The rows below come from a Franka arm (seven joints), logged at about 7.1 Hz.
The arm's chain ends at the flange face. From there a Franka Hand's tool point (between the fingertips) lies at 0.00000 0.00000 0.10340 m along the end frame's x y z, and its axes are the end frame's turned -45 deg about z.
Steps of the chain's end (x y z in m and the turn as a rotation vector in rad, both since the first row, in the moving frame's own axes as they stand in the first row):
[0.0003, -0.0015, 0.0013, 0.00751, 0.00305, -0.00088]
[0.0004, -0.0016, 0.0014, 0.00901, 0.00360, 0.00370]
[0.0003, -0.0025, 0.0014, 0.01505, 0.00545, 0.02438]
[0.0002, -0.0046, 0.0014, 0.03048, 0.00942, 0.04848]
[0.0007, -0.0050, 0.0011, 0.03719, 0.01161, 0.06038]
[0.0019, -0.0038, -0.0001, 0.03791, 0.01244, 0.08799]
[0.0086, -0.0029, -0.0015, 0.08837, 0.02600, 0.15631]
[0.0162, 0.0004, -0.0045, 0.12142, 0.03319, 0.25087]
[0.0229, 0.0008, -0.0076, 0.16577, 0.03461, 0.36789]
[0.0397, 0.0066, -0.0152, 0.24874, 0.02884, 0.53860]
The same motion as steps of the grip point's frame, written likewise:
[0.0020, -0.0012, 0.0013, 0.00315, 0.00747, -0.00088]
[0.0023, -0.0012, 0.0014, 0.00383, 0.00892, 0.00370]
[0.0035, -0.0022, 0.0014, 0.00679, 0.01450, 0.02438]
[0.0063, -0.0046, 0.0013, 0.01489, 0.02821, 0.04848]
[0.0077, -0.0048, 0.0010, 0.01809, 0.03451, 0.06038]
[0.0078, -0.0030, -0.0002, 0.01801, 0.03560, 0.08799]
[0.0168, 0.0001, -0.0019, 0.04410, 0.08087, 0.15631]
[0.0231, 0.0068, -0.0053, 0.06239, 0.10933, 0.25087]
[0.0316, 0.0101, -0.0091, 0.09274, 0.14169, 0.36789]
[0.0467, 0.0229, -0.0183, 0.15549, 0.19628, 0.53860]

